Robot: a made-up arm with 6 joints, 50 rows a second.
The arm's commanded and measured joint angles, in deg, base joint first. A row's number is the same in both.
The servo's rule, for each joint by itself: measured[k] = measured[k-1] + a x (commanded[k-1-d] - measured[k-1]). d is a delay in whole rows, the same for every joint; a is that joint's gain. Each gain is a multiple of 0.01, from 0.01 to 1. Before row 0 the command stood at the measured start. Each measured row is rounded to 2 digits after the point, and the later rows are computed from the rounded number. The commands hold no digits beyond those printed.
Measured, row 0: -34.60 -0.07 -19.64 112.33 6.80 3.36
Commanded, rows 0 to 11: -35.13 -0.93 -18.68 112.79 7.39 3.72; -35.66 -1.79 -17.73 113.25 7.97 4.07; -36.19 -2.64 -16.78 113.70 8.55 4.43; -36.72 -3.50 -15.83 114.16 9.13 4.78; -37.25 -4.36 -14.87 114.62 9.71 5.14; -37.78 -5.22 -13.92 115.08 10.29 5.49; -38.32 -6.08 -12.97 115.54 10.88 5.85; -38.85 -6.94 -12.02 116.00 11.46 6.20; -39.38 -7.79 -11.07 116.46 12.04 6.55; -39.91 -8.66 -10.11 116.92 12.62 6.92; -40.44 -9.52 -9.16 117.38 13.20 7.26; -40.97 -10.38 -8.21 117.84 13.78 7.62
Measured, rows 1 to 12: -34.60 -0.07 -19.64 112.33 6.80 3.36; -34.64 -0.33 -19.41 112.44 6.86 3.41; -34.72 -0.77 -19.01 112.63 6.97 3.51; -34.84 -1.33 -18.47 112.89 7.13 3.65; -34.99 -1.98 -17.84 113.19 7.33 3.82; -35.17 -2.69 -17.13 113.53 7.57 4.02; -35.38 -3.45 -16.36 113.90 7.84 4.24; -35.62 -4.24 -15.55 114.29 8.14 4.48; -35.88 -5.05 -14.70 114.70 8.47 4.74; -36.16 -5.87 -13.83 115.12 8.83 5.01; -36.46 -6.71 -12.94 115.55 9.21 5.30; -36.78 -7.55 -12.03 115.99 9.61 5.59
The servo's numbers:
d 1
a 0.08 0.30 0.24 0.24 0.10 0.15

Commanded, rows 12 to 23: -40.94 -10.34 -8.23 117.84 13.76 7.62; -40.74 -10.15 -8.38 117.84 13.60 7.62; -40.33 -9.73 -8.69 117.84 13.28 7.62; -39.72 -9.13 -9.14 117.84 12.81 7.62; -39.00 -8.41 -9.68 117.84 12.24 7.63; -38.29 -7.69 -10.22 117.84 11.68 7.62; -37.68 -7.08 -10.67 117.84 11.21 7.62; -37.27 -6.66 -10.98 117.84 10.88 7.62; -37.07 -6.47 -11.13 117.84 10.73 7.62; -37.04 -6.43 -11.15 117.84 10.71 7.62; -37.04 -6.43 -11.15 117.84 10.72 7.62; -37.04 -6.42 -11.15 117.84 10.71 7.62
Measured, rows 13 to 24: -37.12 -8.40 -11.11 116.43 10.03 5.89; -37.43 -8.98 -10.42 116.77 10.40 6.15; -37.69 -9.33 -9.93 117.03 10.72 6.37; -37.90 -9.45 -9.63 117.22 10.98 6.56; -38.05 -9.35 -9.51 117.37 11.16 6.72; -38.13 -9.07 -9.55 117.48 11.27 6.86; -38.14 -8.66 -9.71 117.57 11.31 6.97; -38.10 -8.19 -9.94 117.63 11.30 7.07; -38.03 -7.73 -10.19 117.68 11.26 7.15; -37.95 -7.35 -10.42 117.72 11.21 7.22; -37.88 -7.07 -10.60 117.75 11.16 7.28; -37.81 -6.88 -10.73 117.77 11.12 7.33
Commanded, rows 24 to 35: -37.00 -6.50 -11.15 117.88 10.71 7.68; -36.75 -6.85 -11.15 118.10 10.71 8.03; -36.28 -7.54 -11.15 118.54 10.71 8.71; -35.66 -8.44 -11.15 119.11 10.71 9.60; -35.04 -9.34 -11.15 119.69 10.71 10.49; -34.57 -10.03 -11.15 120.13 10.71 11.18; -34.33 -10.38 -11.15 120.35 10.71 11.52; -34.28 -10.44 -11.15 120.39 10.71 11.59; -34.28 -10.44 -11.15 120.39 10.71 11.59; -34.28 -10.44 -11.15 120.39 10.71 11.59; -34.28 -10.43 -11.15 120.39 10.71 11.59; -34.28 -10.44 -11.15 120.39 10.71 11.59
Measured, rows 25 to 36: -37.75 -6.74 -10.83 117.79 11.08 7.37; -37.69 -6.67 -10.91 117.81 11.04 7.42; -37.61 -6.72 -10.97 117.88 11.01 7.51; -37.50 -6.97 -11.01 118.04 10.98 7.69; -37.35 -7.41 -11.04 118.30 10.95 7.98; -37.17 -7.99 -11.07 118.63 10.93 8.36; -36.96 -8.60 -11.09 118.99 10.91 8.78; -36.75 -9.13 -11.10 119.32 10.89 9.19; -36.55 -9.52 -11.11 119.58 10.87 9.55; -36.37 -9.80 -11.12 119.77 10.85 9.86; -36.20 -9.99 -11.13 119.92 10.84 10.12; -36.05 -10.12 -11.13 120.03 10.83 10.34
